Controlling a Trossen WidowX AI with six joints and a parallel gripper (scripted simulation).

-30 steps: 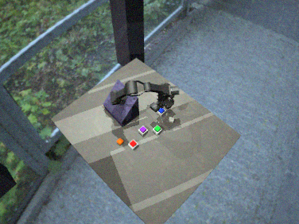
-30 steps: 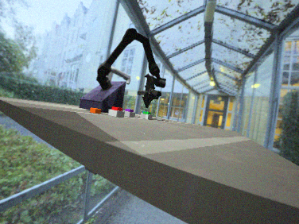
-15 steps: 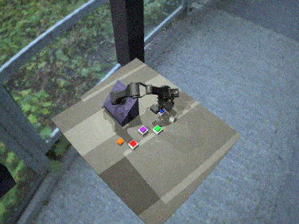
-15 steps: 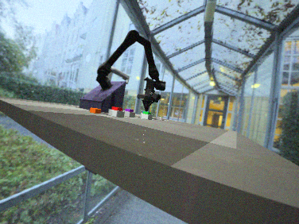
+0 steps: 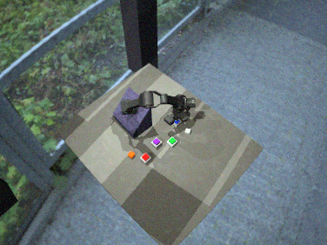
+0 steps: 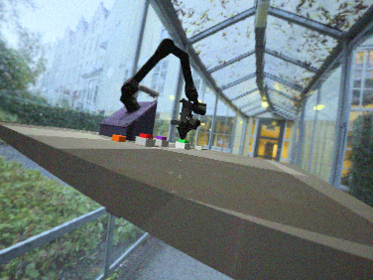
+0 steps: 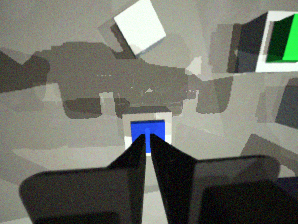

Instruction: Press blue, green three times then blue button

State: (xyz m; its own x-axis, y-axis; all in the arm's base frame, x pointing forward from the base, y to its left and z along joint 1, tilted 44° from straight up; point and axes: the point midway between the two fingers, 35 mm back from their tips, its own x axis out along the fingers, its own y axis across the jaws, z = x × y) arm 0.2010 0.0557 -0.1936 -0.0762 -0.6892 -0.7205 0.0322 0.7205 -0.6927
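The blue button lies 1 cm below my gripper tip. Also, from my gripper tip: green button: 13 cm to the right, 8 cm ahead; then purple button: 20 cm to the right, 1 cm ahead; then red button: 33 cm to the right, 4 cm ahead.
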